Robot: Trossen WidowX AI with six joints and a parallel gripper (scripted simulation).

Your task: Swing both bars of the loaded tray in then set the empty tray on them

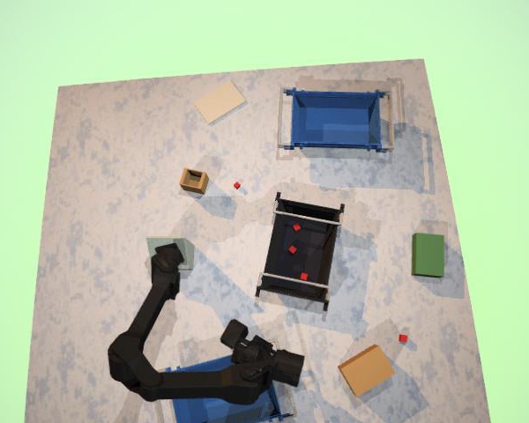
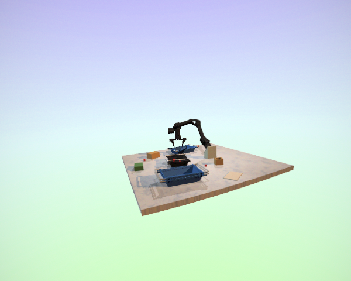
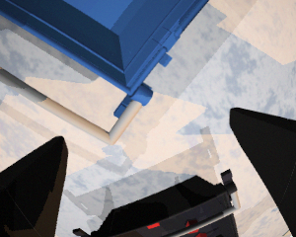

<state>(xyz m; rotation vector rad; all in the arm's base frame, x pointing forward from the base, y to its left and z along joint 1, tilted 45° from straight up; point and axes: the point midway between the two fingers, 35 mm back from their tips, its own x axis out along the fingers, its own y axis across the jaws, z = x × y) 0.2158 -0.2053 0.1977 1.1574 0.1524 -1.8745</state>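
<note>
My gripper tip is 13 cm past the blue tray, 11 cm to the left of it and 5 cm above it. From my gripper tip the other things lie so: green block (51 cm ahead, 15 cm to the left, 8 cm below); brown box (51 cm to the left, 13 cm behind, 8 cm below); orange block (26 cm ahead, 12 cm to the right, 7 cm below).
</note>
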